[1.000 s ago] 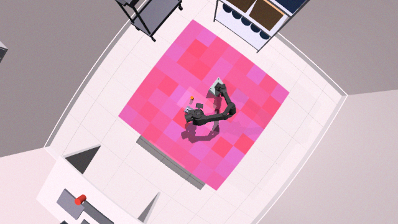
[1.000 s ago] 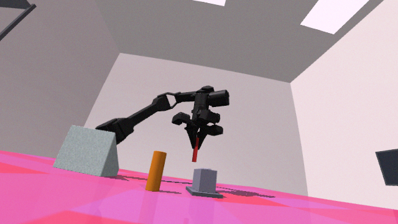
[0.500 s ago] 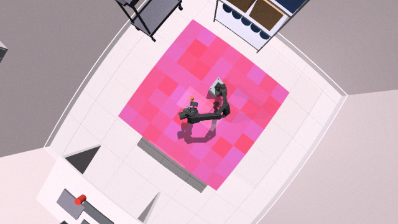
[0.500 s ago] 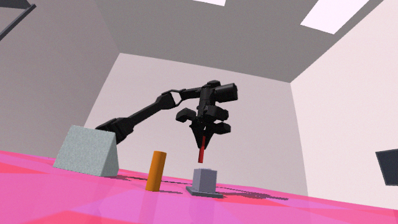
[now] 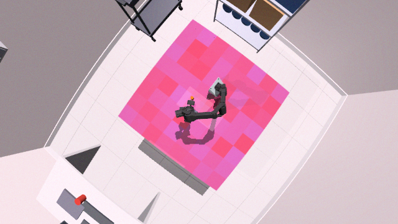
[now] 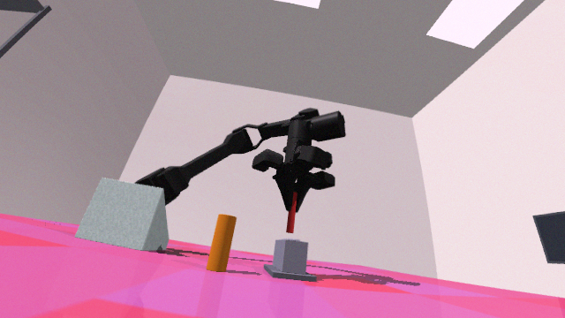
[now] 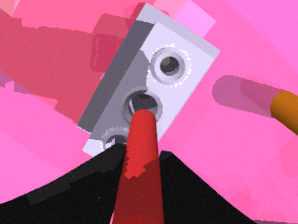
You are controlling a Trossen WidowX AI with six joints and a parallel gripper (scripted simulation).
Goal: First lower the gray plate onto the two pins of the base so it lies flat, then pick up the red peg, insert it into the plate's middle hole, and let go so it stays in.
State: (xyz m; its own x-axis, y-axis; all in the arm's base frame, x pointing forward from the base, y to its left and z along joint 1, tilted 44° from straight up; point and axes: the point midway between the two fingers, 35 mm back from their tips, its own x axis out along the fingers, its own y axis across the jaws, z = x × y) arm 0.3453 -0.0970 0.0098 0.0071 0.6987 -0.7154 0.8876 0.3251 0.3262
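Now: gripper tip right at the red peg. Also, from my gripper tip: gray plate 70 mm below; then base 100 mm below; then orange cylinder 110 mm behind, 70 mm to the right, 70 mm below.
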